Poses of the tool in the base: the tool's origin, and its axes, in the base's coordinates. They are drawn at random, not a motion.
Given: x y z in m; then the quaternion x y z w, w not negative.
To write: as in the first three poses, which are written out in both.
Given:
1: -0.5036, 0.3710, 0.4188, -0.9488, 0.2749, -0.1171, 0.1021
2: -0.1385, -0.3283, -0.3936, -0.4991, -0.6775, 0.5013, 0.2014
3: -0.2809, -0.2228, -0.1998, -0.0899, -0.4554, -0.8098, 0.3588
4: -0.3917, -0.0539, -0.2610, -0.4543, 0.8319, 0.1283, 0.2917
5: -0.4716, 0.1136, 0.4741, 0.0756, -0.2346, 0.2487, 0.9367
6: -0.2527, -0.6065, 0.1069, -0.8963, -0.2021, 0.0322, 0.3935
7: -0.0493, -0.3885, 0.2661, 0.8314, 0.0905, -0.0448, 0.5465
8: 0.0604, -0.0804, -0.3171, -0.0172, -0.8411, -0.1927, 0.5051
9: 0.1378, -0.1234, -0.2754, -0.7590, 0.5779, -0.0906, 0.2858
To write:
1: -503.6, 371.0, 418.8, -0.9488, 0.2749, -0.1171, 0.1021
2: -138.5, -328.3, -393.6, -0.4991, -0.6775, 0.5013, 0.2014
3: -280.9, -222.8, -199.8, -0.0899, -0.4554, -0.8098, 0.3588
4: -391.7, -53.9, -261.0, -0.4543, 0.8319, 0.1283, 0.2917
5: -471.6, 113.6, 474.1, 0.0756, -0.2346, 0.2487, 0.9367
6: -252.7, -606.5, 106.9, -0.8963, -0.2021, 0.0322, 0.3935
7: -49.3, -388.5, 266.1, 0.8314, 0.0905, -0.0448, 0.5465
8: 60.4, -80.4, -317.1, -0.0172, -0.8411, -0.1927, 0.5051
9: 137.8, -123.4, -275.4, -0.7590, 0.5779, -0.0906, 0.2858
